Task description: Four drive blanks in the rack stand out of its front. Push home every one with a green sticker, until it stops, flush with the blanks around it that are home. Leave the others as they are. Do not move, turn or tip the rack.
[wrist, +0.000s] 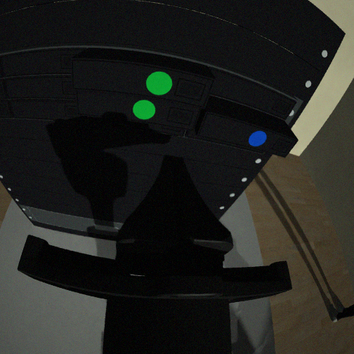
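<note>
The dark rack (165, 27) fills the upper part of the wrist view. A blank with a green sticker (115, 75) stands out of its front at upper centre. A second green-stickered blank (107, 101) stands out directly below it; a shadow covers part of its lower edge. A blank with a blue sticker (225, 131) stands out to the right. A fourth protruding blank cannot be made out. My gripper (170, 165) is shut and empty, its narrow tip showing just below the lower green-stickered blank. The depth gap between tip and rack cannot be told.
Blanks (35, 87) left of the green-stickered ones sit further back, in the rack front. A pale grey surface (50, 295) lies below the rack. Wooden floor (295, 220) and a thin dark stand-like object (345, 313) show at the right.
</note>
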